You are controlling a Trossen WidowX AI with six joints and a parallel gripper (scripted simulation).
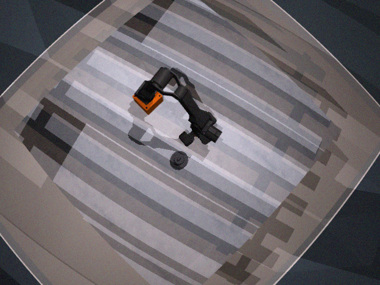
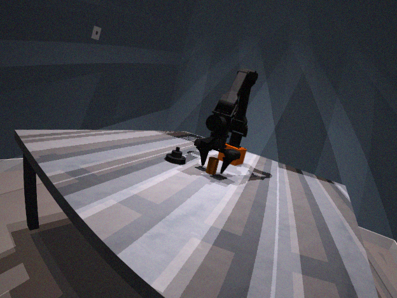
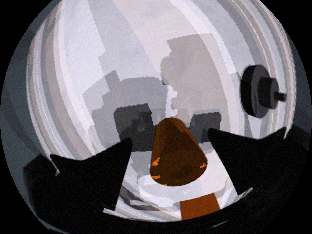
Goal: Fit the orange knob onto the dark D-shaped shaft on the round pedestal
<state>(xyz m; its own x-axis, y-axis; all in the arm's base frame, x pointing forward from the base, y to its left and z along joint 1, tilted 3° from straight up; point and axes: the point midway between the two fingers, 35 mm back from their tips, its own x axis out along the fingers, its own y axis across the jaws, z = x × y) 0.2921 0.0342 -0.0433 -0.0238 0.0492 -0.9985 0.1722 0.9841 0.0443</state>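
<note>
Right now the dark round pedestal is 2 cm ahead of my gripper tip, 16 cm to the right of it and 2 cm above it. Round my gripper tip: orange knob (2 cm above).
</note>
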